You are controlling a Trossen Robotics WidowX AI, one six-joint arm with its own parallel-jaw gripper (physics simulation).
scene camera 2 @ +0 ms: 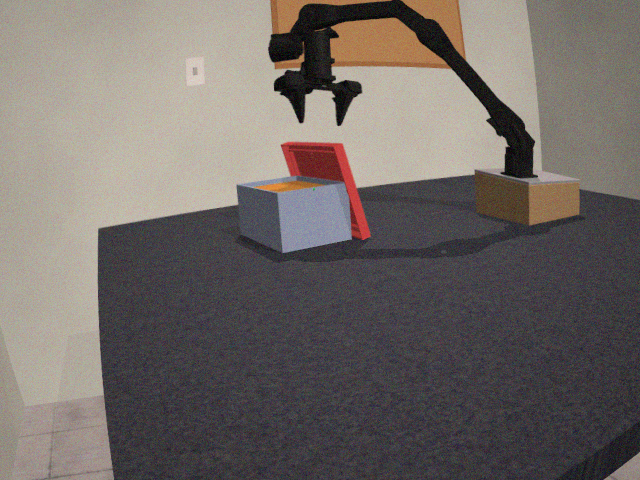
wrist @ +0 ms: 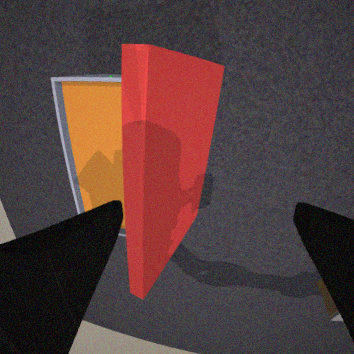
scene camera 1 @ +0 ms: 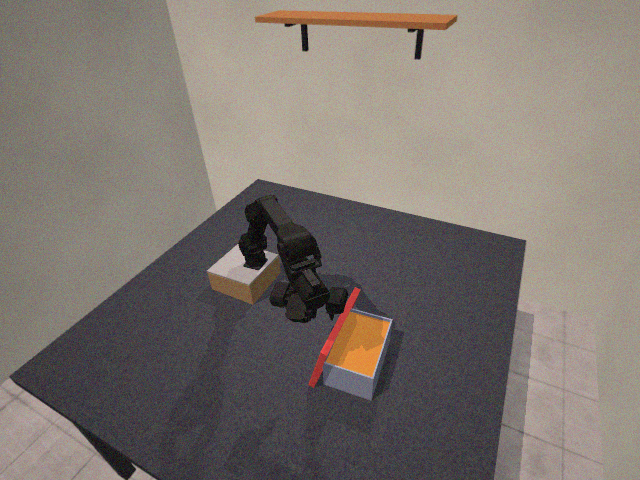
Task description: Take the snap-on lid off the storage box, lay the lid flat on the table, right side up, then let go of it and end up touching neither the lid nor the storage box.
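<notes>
The red lid [scene camera 1: 334,335] [scene camera 2: 320,162] [wrist: 175,90] is off the top of the box and leans steeply against its side nearest the arm's base. Its lower edge is on the table, its upper edge stands above the box rim, and its hollow underside faces the box. The blue-grey storage box [scene camera 1: 349,381] [scene camera 2: 315,219] [wrist: 90,79] stands upright and open, with orange inside. My gripper [scene camera 2: 320,124] [wrist: 208,210] is open and empty, pointing down above the lid's upper edge, touching neither lid nor box. In scene camera 1 the arm hides part of the fingers.
The arm's base stands on a wooden block [scene camera 1: 232,289] [scene camera 2: 501,198] on the dark table [scene camera 1: 439,248] [scene camera 2: 361,335]. A wooden shelf [scene camera 1: 356,19] is high on the wall. A brown board [scene camera 2: 392,46] hangs on the wall behind the arm.
</notes>
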